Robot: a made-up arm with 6 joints. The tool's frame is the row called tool.
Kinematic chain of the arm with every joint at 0, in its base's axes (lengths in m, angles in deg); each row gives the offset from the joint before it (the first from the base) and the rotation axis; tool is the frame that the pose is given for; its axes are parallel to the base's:
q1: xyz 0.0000 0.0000 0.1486 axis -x
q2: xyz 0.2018 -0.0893 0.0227 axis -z
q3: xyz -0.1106 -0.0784 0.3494 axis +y
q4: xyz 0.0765 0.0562 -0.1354 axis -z
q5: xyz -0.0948 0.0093 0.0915 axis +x
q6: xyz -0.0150 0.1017 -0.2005 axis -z
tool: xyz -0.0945 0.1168 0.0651
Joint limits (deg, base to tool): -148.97..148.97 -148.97..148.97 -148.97..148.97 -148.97..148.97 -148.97..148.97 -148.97..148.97
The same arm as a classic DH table. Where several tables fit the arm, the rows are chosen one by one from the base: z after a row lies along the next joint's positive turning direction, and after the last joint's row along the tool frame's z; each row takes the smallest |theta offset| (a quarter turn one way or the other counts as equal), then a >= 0, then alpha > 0; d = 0 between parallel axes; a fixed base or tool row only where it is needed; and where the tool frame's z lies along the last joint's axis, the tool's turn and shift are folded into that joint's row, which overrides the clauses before.
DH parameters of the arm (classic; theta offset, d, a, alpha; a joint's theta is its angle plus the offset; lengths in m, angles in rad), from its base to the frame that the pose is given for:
base (fixed): -1.5708 0.1486 0 1.5708
q1: 0 -0.2018 0.0893 1.5708
q2: 1.5708 -0.3721 0.1106 -1.5708
q3: 0 -0.0222 -0.0765 1.5708
q4: 1.5708 0.0439 0.0093 -1.5708
q5: 0 -0.1098 0.1017 1.5708
q6: -0.6803 0 0.1502 3.1416
tool (fixed): -2.251 -0.1354 0 0
Joint limits (rad, base to tool): -2.6..2.6 -2.6..2.6 -2.6..2.6 -2.6..2.6 -2.6..2.6 -2.6..2.6

